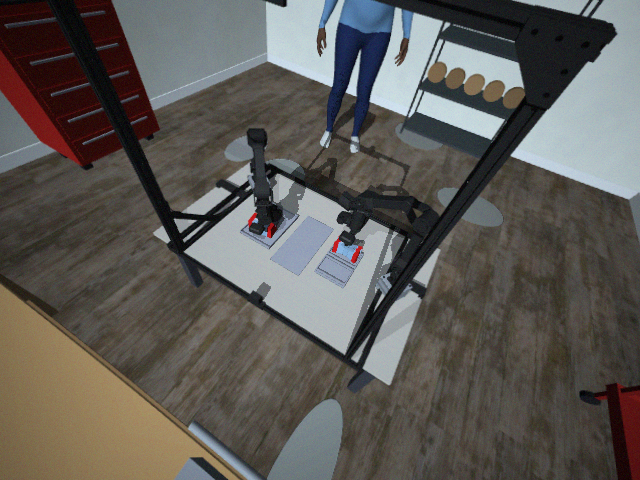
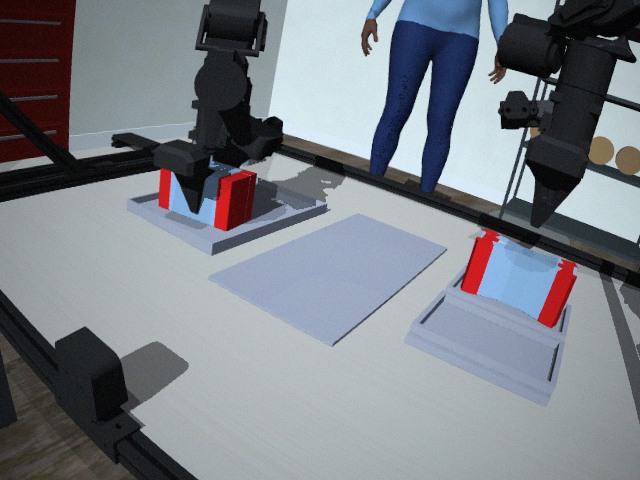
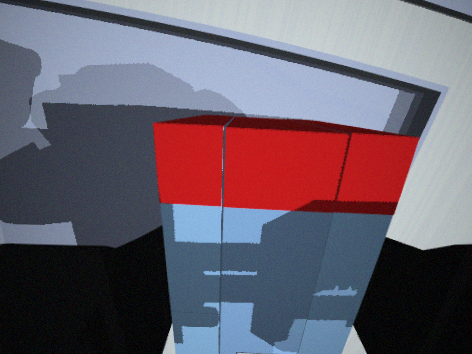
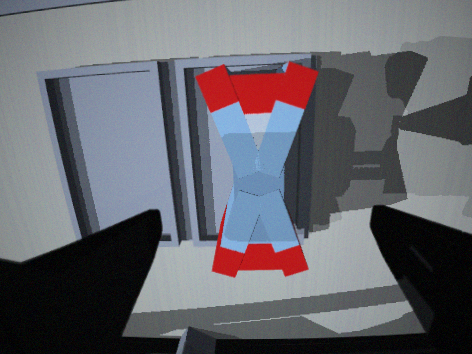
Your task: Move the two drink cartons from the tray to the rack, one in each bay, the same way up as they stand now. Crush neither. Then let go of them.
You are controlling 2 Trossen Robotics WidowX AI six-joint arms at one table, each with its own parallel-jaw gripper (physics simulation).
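Places are measured from the left arm's base along level axes (x ahead, y left, z up), in millimetres.
Pixels of known places: left gripper, fingertip midpoint: (image 1: 264, 228) (image 2: 207, 205); right gripper, fingertip midpoint: (image 2: 539, 218) (image 4: 265, 218).
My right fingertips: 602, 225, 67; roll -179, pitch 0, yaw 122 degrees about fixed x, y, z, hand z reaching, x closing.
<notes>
For each thing: its middle in the pictures, then the offset to it from my right fingertips, as dx, dy, dz.
- blue drink carton with red ends, body centre: (image 3: 256, 249) (image 2: 206, 190) (image 1: 262, 225) -288, -318, -82
- tray at the middle of its body: (image 3: 173, 191) (image 2: 231, 205) (image 1: 270, 223) -310, -271, -114
- second carton at the middle of its body: (image 4: 256, 167) (image 2: 519, 277) (image 1: 346, 249) +1, +0, -78
- rack at the middle of its body: (image 4: 179, 160) (image 2: 501, 320) (image 1: 340, 262) +36, -52, -112
A blue drink carton with red ends (image 1: 270, 230) (image 2: 235, 204) (image 3: 280, 170) sits in the tray (image 2: 268, 227) (image 3: 310, 75), its sides nearly straight. My left gripper (image 1: 262, 226) (image 2: 196, 196) (image 3: 253, 216) is shut on it, fingers flush along both sides; the fingertips are hidden. The second carton (image 1: 346, 250) (image 2: 516, 279) (image 4: 260, 182) stands in the far bay of the rack (image 1: 333, 273) (image 2: 480, 330) (image 4: 115, 150). Its middle is pinched narrow and its red ends flare. The nearer bay holds no carton. My right gripper (image 1: 347, 238) (image 2: 540, 224) (image 4: 265, 218) is open above this carton.
A flat grey-blue plate (image 1: 302, 245) (image 2: 330, 276) lies between tray and rack. A black frame surrounds the table, with a black block (image 2: 90, 372) on its near edge. A person (image 1: 359, 67) (image 2: 429, 87) stands behind the table.
</notes>
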